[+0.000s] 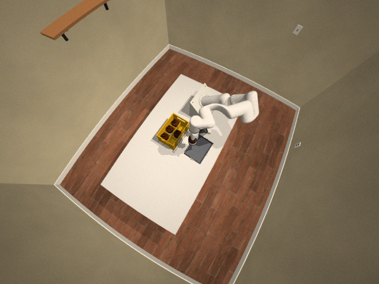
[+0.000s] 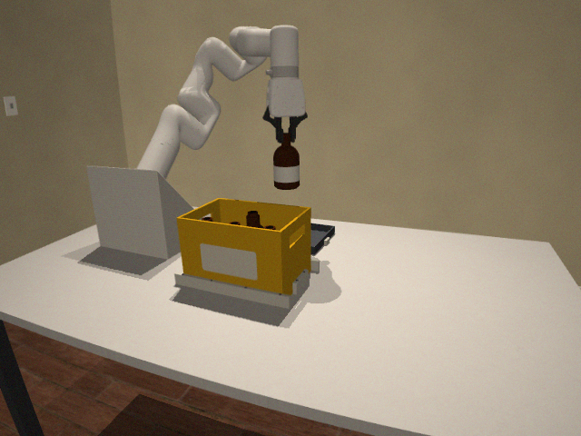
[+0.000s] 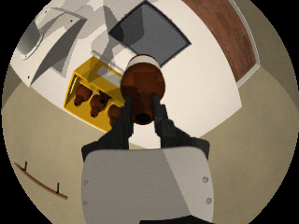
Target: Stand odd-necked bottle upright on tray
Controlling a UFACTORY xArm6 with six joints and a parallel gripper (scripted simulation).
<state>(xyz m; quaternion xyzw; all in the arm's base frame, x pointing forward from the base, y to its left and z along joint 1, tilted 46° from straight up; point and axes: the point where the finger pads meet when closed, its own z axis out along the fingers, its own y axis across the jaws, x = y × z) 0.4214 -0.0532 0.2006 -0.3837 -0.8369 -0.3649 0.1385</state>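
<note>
My gripper is now 30 mm past the dark grey tray, 70 mm to the right of it and 320 mm above it. Also, from my hand: yellow crate: 30 mm behind, 220 mm to the right, 250 mm below; then glass bottle: 60 mm ahead, 270 mm to the right, 250 mm below.
</note>
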